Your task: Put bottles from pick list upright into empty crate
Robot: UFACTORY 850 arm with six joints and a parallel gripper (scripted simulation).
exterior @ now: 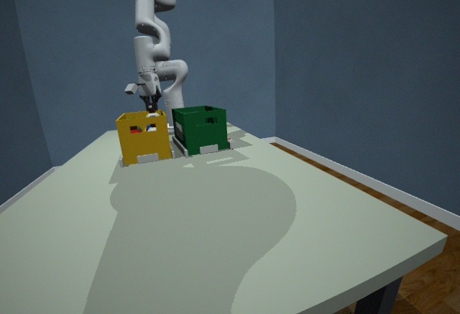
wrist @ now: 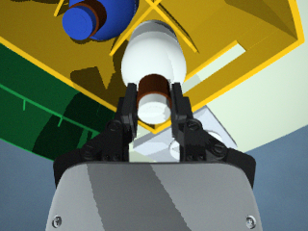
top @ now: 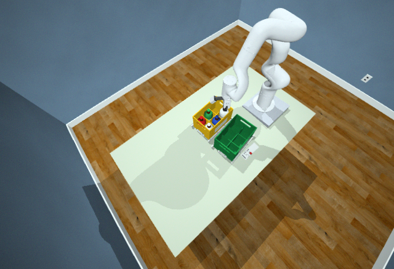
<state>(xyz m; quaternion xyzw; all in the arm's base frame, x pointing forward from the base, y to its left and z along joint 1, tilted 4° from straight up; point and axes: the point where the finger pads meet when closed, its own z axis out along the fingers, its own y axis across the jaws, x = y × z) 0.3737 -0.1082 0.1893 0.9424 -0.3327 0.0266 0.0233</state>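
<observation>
Right now the blue-label bottle is 90 mm ahead of my hand, 10 mm to the left of it and 110 mm below it. The rest, counted from my hand: red bottle: 190 mm ahead, 60 mm to the right, 110 mm below; green bottle: 100 mm ahead, 80 mm to the right, 110 mm below; yellow crate: 90 mm ahead, 30 mm to the right, 110 mm below.
</observation>
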